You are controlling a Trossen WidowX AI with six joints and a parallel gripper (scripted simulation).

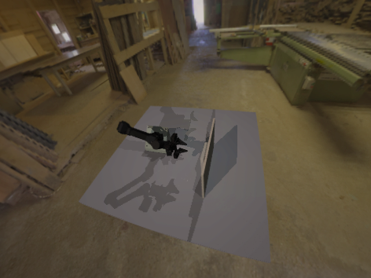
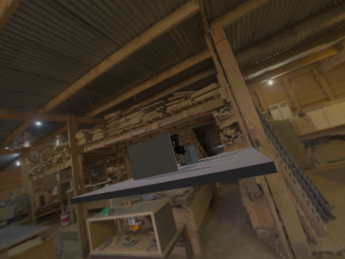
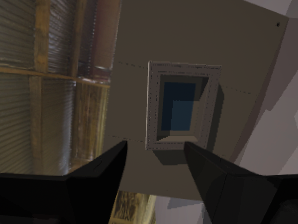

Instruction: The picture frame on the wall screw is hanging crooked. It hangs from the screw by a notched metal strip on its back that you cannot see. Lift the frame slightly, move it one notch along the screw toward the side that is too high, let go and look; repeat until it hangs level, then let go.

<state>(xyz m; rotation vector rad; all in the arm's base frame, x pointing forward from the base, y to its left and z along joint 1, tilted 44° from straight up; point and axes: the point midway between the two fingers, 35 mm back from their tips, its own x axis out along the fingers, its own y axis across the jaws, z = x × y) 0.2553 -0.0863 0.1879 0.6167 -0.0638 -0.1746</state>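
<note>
My gripper tip is now 130 mm short of the picture frame, 50 mm above it and 30 mm to the left of it. From my gripper tip the other things lie so: wall panel: 140 mm ahead, 70 mm below, 20 mm to the right.
</note>
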